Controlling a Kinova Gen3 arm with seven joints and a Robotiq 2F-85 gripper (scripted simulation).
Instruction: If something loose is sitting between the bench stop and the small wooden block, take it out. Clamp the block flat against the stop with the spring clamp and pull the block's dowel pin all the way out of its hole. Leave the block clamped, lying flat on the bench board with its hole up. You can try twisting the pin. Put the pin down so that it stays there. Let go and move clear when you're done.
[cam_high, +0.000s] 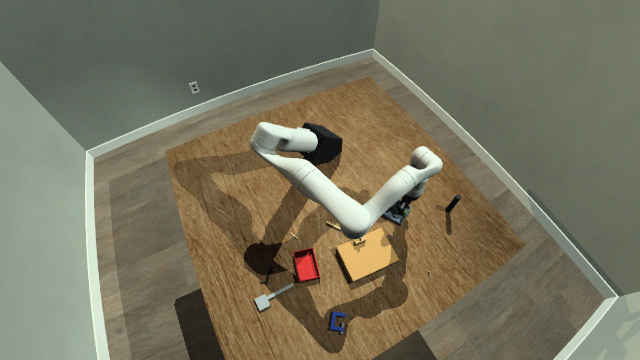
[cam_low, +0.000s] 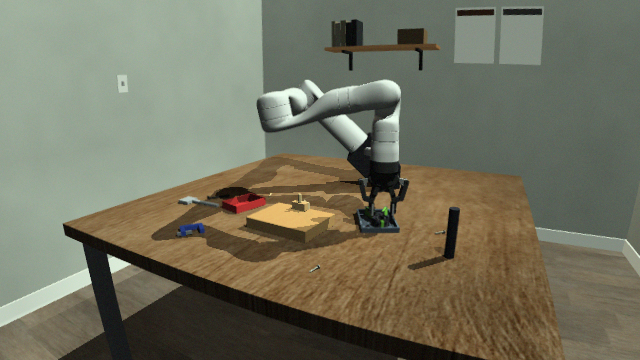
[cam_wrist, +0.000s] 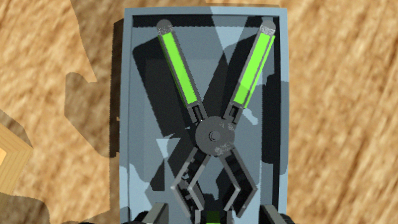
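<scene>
Now: the blue-grey tray 5 cm below my hand, 4 cm behind it and 3 cm to the right of it. Round my hand: small wooden block 24 cm to the right, 4 cm ahead, 1 cm below; then dowel pin 24 cm to the right, 4 cm ahead; then black cylinder 20 cm to the left, 10 cm ahead, 1 cm above.
</scene>
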